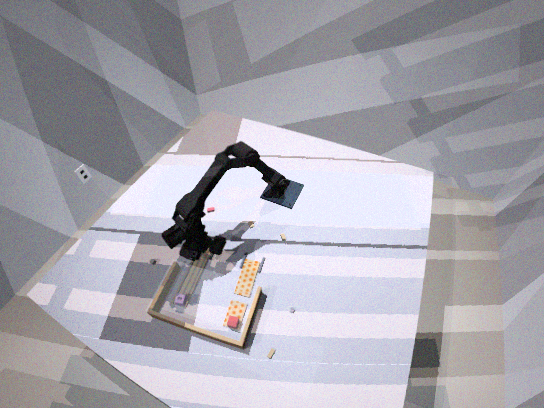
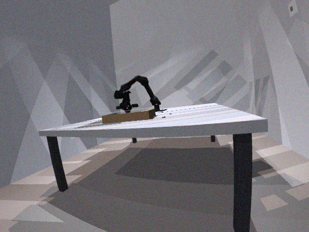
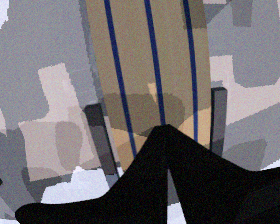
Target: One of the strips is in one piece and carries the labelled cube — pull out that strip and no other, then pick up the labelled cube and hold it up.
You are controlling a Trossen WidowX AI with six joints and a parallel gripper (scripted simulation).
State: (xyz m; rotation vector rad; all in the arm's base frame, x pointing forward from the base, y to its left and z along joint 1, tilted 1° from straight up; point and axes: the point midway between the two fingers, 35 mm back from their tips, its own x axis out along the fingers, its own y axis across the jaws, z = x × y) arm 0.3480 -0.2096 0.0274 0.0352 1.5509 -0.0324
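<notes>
Now: gripper tip 90 mm short of the strip.
</notes>
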